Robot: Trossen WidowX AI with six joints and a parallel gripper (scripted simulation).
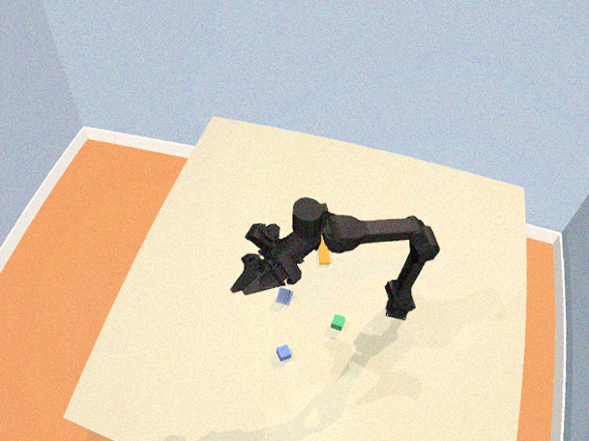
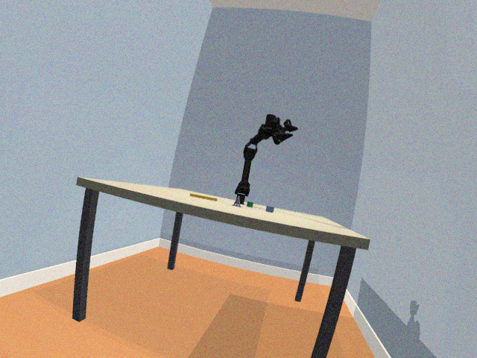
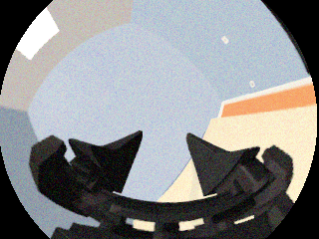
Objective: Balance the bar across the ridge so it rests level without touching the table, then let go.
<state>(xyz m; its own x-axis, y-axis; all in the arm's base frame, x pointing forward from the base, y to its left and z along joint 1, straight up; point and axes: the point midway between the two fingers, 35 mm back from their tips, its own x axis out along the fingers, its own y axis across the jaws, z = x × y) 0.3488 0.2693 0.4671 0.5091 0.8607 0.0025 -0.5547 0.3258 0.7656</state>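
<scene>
Now: gripper tip 90 mm past the bar, 470 mm to the left of it and 460 mm above it. Also, from my gripper tip: green cube 200 mm behind, 200 mm to the right, 450 mm below; then blue cube 70 mm behind, 70 mm to the right, 450 mm below.
</scene>
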